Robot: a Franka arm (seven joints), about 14 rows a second.
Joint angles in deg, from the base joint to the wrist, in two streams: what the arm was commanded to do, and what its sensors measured. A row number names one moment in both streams.
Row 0, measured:
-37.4, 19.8, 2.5, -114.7, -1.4, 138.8, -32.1
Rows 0 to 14, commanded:
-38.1, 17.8, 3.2, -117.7, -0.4, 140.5, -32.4
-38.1, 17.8, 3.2, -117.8, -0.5, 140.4, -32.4
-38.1, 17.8, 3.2, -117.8, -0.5, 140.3, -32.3
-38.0, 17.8, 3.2, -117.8, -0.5, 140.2, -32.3
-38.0, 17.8, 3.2, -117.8, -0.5, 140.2, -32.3
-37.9, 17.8, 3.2, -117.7, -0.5, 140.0, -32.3
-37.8, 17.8, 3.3, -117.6, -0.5, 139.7, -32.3
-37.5, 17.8, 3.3, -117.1, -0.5, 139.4, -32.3
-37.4, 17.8, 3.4, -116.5, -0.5, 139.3, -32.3
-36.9, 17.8, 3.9, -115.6, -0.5, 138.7, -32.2
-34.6, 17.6, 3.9, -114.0, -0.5, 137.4, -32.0
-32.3, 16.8, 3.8, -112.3, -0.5, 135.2, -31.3
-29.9, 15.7, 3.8, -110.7, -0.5, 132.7, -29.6
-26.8, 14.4, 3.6, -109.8, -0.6, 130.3, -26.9
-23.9, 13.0, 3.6, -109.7, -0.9, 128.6, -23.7
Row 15, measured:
-28.8, 16.5, 4.2, -110.1, -1.1, 133.1, -28.1
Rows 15 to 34, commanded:
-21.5, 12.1, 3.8, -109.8, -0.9, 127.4, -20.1
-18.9, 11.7, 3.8, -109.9, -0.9, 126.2, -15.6
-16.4, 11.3, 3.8, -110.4, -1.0, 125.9, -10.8
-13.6, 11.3, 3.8, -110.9, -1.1, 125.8, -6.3
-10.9, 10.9, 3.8, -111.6, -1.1, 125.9, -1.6
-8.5, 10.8, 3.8, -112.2, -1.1, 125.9, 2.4
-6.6, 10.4, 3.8, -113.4, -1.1, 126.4, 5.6
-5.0, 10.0, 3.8, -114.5, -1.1, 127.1, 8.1
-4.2, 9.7, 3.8, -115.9, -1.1, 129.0, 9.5
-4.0, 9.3, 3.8, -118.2, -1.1, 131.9, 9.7
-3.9, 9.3, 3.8, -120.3, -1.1, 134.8, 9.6
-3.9, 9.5, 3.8, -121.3, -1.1, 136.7, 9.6
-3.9, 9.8, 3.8, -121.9, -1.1, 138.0, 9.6
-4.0, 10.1, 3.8, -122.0, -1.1, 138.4, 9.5
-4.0, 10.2, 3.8, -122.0, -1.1, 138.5, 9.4
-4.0, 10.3, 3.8, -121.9, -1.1, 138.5, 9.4
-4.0, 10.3, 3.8, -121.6, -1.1, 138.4, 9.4
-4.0, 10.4, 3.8, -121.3, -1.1, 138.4, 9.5
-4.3, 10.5, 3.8, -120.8, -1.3, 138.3, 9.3
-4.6, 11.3, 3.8, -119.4, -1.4, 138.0, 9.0
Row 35, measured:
-4.1, 11.7, 3.8, -120.0, -1.1, 137.7, 9.0
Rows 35 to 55, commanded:
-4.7, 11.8, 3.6, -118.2, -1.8, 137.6, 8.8
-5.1, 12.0, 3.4, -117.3, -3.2, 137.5, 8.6
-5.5, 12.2, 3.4, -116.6, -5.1, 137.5, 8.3
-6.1, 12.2, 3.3, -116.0, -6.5, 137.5, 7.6
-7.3, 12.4, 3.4, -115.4, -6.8, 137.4, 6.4
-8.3, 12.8, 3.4, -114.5, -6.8, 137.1, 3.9
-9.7, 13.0, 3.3, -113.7, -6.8, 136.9, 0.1
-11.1, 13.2, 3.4, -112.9, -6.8, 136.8, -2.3
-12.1, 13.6, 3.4, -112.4, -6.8, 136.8, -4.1
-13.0, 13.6, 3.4, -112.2, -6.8, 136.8, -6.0
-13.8, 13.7, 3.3, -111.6, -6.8, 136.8, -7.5
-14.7, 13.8, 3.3, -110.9, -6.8, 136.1, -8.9
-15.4, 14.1, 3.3, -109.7, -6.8, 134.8, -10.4
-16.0, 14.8, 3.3, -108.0, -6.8, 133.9, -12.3
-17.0, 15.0, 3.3, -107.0, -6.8, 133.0, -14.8
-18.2, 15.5, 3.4, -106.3, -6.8, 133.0, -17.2
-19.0, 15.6, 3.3, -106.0, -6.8, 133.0, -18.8
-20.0, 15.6, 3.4, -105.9, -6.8, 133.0, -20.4
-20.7, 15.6, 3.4, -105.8, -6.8, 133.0, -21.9
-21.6, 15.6, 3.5, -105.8, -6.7, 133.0, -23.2
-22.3, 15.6, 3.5, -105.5, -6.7, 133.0, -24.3
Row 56, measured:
-20.4, 14.7, 2.5, -107.3, -6.0, 134.4, -22.0
